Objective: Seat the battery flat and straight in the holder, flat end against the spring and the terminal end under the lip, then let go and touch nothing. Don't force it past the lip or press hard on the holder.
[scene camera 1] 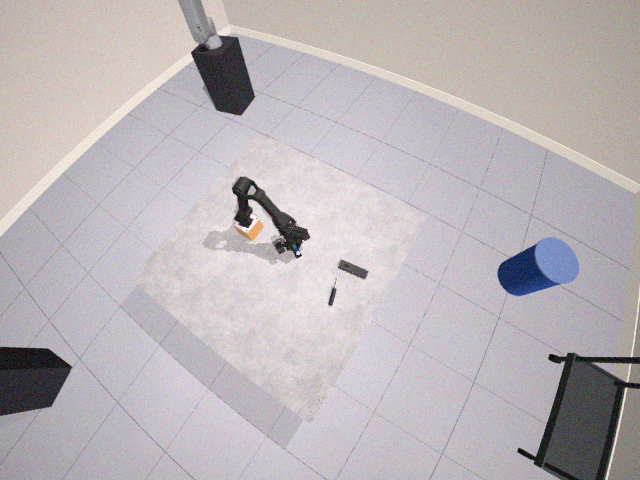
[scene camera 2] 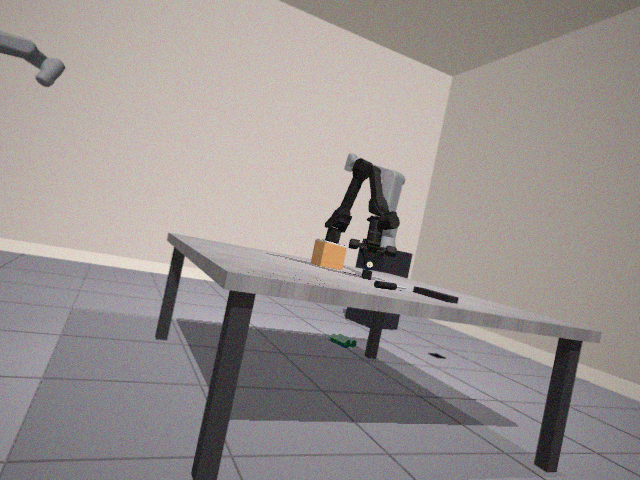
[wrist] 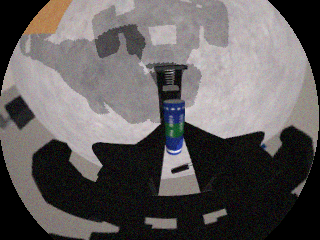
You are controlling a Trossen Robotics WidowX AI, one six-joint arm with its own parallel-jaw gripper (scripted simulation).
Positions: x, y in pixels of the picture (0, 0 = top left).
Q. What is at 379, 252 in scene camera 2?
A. My gripper.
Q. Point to a battery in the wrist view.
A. At 173, 112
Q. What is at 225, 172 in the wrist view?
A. My gripper.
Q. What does my gripper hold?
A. A battery.
